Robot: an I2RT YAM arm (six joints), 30 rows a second.
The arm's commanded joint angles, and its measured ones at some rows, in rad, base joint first. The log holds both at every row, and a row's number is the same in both.
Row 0, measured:
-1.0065, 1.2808, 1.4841, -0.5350, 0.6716, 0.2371
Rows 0 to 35, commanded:
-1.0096, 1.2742, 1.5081, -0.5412, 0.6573, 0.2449
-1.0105, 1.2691, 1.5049, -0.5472, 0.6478, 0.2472
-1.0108, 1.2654, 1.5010, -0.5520, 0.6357, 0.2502
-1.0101, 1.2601, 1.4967, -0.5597, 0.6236, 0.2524
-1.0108, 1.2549, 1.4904, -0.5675, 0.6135, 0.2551
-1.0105, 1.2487, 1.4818, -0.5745, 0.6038, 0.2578
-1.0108, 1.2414, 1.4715, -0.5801, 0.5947, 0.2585
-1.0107, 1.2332, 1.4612, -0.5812, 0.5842, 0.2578
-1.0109, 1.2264, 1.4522, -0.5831, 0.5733, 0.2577
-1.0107, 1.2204, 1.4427, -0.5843, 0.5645, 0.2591
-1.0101, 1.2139, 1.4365, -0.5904, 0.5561, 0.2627
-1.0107, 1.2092, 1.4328, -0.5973, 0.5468, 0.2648
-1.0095, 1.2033, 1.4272, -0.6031, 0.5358, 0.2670
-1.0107, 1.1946, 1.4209, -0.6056, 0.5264, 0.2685
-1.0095, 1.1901, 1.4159, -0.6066, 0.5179, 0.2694
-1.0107, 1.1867, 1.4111, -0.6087, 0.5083, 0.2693
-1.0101, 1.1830, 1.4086, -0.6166, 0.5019, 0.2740
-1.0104, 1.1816, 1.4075, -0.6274, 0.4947, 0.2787
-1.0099, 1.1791, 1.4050, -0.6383, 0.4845, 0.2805
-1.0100, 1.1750, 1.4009, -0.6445, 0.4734, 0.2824
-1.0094, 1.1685, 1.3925, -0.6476, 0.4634, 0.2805
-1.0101, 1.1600, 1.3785, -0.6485, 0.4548, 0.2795
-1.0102, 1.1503, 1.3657, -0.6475, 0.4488, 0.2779
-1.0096, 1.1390, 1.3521, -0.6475, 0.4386, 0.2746
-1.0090, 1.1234, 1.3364, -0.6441, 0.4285, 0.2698
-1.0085, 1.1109, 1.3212, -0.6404, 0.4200, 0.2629
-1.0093, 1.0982, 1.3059, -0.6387, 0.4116, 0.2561
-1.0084, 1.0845, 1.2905, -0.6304, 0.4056, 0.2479
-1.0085, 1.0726, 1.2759, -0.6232, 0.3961, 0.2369
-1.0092, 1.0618, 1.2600, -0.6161, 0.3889, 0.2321
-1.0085, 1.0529, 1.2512, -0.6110, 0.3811, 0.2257
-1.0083, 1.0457, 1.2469, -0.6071, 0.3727, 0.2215
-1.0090, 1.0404, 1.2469, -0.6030, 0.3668, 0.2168
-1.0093, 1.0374, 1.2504, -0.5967, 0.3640, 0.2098
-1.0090, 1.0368, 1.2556, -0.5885, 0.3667, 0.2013
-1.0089, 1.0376, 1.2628, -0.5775, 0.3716, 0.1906
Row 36, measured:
-1.0172, 1.0645, 1.2537, -0.5556, 0.4240, 0.2317
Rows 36 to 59, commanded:
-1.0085, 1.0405, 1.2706, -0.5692, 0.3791, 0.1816
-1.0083, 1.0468, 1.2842, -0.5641, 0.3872, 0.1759
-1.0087, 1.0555, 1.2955, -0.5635, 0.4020, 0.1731
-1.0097, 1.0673, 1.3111, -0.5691, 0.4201, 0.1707
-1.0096, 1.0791, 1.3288, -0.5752, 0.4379, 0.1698
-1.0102, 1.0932, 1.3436, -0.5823, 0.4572, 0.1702
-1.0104, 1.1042, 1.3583, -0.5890, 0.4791, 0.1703
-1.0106, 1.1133, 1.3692, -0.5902, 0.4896, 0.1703
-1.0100, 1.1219, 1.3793, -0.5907, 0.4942, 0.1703
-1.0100, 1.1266, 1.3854, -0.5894, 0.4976, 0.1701
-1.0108, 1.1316, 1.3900, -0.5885, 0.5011, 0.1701
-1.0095, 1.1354, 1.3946, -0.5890, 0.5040, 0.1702
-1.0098, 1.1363, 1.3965, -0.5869, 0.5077, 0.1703
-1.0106, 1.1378, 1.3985, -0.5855, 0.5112, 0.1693
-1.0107, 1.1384, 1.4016, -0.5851, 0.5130, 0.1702
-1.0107, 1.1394, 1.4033, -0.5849, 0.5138, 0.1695
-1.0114, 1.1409, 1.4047, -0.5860, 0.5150, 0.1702
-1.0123, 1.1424, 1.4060, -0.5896, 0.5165, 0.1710
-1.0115, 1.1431, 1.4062, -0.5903, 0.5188, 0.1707
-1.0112, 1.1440, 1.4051, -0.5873, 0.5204, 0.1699
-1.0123, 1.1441, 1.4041, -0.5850, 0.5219, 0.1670
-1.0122, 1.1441, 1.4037, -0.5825, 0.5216, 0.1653
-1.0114, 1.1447, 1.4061, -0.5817, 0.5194, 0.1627
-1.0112, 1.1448, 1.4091, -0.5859, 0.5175, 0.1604
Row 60, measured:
-1.0130, 1.1477, 1.3514, -0.6193, 0.4923, 0.1829
